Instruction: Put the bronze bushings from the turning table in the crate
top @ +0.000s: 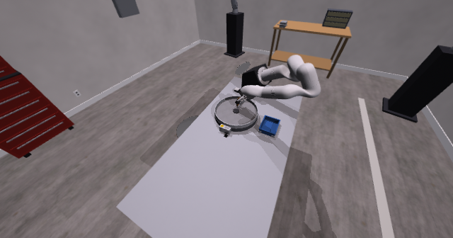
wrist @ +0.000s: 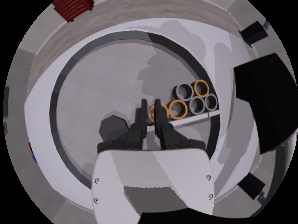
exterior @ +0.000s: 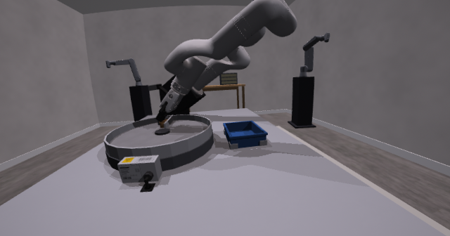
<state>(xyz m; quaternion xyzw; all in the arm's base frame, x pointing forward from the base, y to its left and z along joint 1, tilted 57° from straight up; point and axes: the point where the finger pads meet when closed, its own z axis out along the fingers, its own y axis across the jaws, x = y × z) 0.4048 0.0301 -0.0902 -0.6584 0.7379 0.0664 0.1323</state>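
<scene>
The blue crate is 370 mm to the left of my hand, 80 mm below it and 20 mm ahead of it. From my hand the other things lie so: grey turning table (90 mm ahead, 60 mm below, 40 mm to the left).
</scene>
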